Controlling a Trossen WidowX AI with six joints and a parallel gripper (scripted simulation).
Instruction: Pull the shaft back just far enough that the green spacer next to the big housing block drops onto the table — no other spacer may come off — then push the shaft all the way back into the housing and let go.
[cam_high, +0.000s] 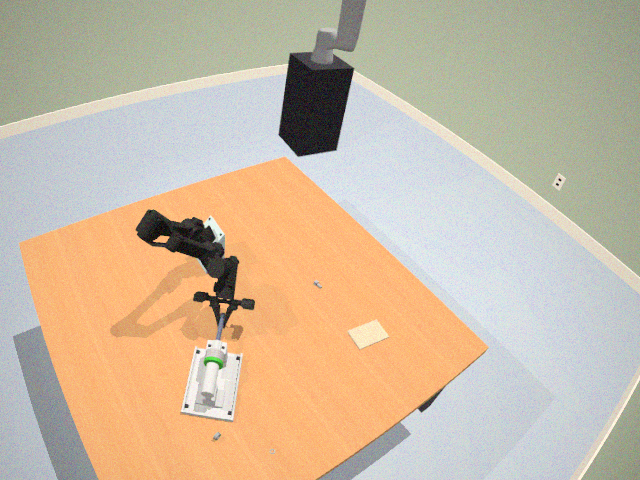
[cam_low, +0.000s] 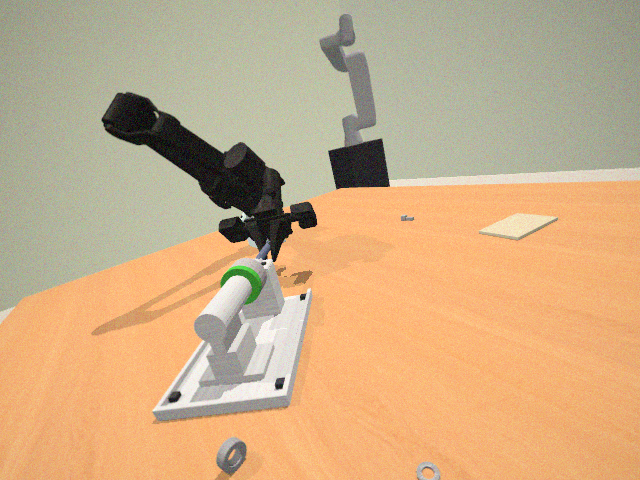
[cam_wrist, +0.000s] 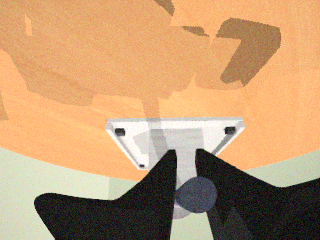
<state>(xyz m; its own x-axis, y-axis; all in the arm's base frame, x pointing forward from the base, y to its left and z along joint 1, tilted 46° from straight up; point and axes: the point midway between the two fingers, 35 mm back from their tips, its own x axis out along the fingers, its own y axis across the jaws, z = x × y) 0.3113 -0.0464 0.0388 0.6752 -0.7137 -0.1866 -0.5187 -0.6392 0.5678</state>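
My gripper tip is now 50 mm short of the shaft, 30 mm to the left of it and 20 mm below it. The rest, counted from my gripper tip: grey bolt (80 mm behind, 400 mm to the left, 50 mm below); then green spacer (120 mm ahead, 70 mm to the right, 20 mm above); then flat beige tile (170 mm ahead, 450 mm to the left, 50 mm below).
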